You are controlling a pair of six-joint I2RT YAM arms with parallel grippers.
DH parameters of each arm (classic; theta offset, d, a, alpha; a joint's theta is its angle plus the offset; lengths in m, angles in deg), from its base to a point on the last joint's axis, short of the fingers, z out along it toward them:
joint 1: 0 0.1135 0.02 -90
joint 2: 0 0 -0.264 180
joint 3: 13.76 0 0.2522 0
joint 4: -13.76 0 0.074 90
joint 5: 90 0 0 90
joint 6: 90 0.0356 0 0
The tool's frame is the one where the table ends.
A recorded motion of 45 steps. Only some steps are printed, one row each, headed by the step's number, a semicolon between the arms.
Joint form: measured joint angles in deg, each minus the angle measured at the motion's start. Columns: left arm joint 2, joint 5, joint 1, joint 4, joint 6, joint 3; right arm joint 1, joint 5, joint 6, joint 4, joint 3, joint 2.
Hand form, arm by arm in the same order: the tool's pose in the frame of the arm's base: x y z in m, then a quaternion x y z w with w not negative. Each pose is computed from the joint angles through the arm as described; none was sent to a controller.
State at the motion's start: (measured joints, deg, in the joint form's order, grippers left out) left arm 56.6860 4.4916 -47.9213 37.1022 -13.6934 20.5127; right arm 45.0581 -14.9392 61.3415 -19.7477 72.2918 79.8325
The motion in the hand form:
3: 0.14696 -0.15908 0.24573 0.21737 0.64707 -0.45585 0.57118; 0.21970 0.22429 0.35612 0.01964 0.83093 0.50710 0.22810
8: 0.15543 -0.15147 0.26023 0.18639 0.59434 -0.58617 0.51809; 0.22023 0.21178 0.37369 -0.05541 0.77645 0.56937 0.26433
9: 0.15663 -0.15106 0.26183 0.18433 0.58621 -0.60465 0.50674; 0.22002 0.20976 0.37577 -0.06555 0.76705 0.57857 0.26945
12: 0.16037 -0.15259 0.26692 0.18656 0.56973 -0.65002 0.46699; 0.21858 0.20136 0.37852 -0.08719 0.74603 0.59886 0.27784
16: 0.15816 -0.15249 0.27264 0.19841 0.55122 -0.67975 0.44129; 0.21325 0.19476 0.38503 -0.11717 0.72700 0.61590 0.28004
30: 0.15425 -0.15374 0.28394 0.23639 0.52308 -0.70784 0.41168; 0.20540 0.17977 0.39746 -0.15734 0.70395 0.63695 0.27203
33: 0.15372 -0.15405 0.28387 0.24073 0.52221 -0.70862 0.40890; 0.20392 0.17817 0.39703 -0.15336 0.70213 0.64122 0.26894
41: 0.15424 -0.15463 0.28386 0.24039 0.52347 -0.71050 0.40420; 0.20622 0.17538 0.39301 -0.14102 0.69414 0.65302 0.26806
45: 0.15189 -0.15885 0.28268 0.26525 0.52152 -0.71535 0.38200; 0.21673 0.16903 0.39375 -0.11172 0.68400 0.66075 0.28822
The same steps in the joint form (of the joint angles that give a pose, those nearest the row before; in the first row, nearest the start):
3: -0.13 7.30 2.58 2.93 -7.15 0.00; -1.62 -4.39 -2.53 3.28 -1.77 -1.92
8: 2.51 20.46 7.63 15.89 -23.56 0.00; -4.28 -12.76 -6.86 12.76 -4.02 -4.70
9: 3.32 22.36 8.20 18.27 -26.23 0.04; -4.68 -14.03 -7.19 14.47 -4.55 -5.14
12: 5.81 27.76 9.27 23.30 -33.14 1.00; -6.10 -17.57 -7.63 18.32 -6.54 -6.75
16: 6.27 31.58 9.44 26.84 -37.44 1.33; -6.84 -21.40 -8.52 20.17 -7.35 -8.44
30: 6.54 37.64 9.31 30.25 -40.96 2.73; -9.00 -28.43 -9.27 20.33 -7.45 -11.21
33: 6.56 38.16 9.22 30.32 -40.94 2.73; -9.11 -28.65 -8.22 21.05 -8.11 -11.74
41: 6.80 38.45 9.22 30.34 -41.42 2.88; -9.92 -29.09 -5.33 25.13 -10.14 -12.02
45: 7.48 41.48 8.33 30.32 -41.35 3.21; -12.15 -27.82 -2.10 29.92 -10.88 -11.32

